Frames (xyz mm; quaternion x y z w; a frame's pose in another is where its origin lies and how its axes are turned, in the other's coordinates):
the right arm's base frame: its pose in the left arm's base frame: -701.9 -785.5 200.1 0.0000 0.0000 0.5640 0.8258
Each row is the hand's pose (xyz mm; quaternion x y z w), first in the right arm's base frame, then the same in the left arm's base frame.
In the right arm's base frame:
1: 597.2 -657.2 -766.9 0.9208 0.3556 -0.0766 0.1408
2: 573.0 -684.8 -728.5 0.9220 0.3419 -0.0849 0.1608
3: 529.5 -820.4 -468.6 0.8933 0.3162 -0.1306 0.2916
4: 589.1 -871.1 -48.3 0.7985 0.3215 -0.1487 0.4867
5: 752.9 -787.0 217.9 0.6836 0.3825 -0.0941 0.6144
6: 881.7 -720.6 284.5 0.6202 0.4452 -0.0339 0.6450
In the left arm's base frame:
1: 127.5 -468.3 -566.8 0.5598 0.8130 0.0162 0.1595
2: 144.4 -500.9 -528.4 0.5685 0.8023 0.0206 0.1807
3: 254.9 -590.8 -268.5 0.5593 0.7649 0.0566 0.3144
4: 323.8 -553.7 151.8 0.4781 0.7159 0.1517 0.4858
5: 305.1 -370.5 418.0 0.3488 0.7014 0.2688 0.5604
6: 290.1 -226.4 484.6 0.2611 0.7174 0.3358 0.5517

